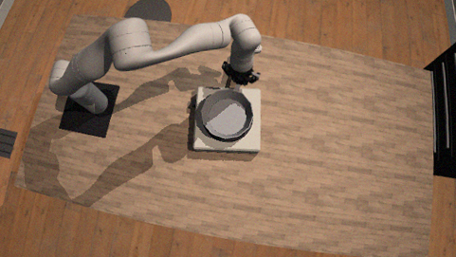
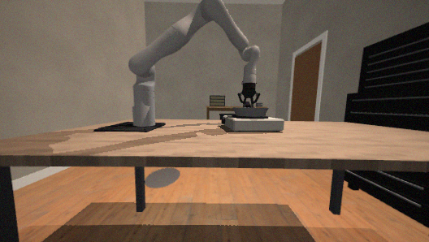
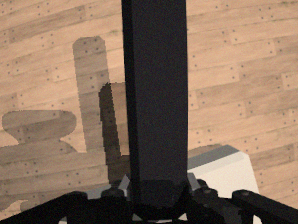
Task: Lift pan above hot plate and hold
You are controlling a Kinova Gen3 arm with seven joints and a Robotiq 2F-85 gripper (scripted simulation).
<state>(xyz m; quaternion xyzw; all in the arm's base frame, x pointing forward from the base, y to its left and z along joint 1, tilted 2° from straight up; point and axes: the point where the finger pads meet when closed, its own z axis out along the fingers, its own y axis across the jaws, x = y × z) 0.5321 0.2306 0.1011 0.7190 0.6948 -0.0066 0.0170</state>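
My gripper is now 7 cm to the left of the pan and 2 cm above it. Round my hand: hot plate (14 cm to the right, 8 cm below, 2 cm behind).
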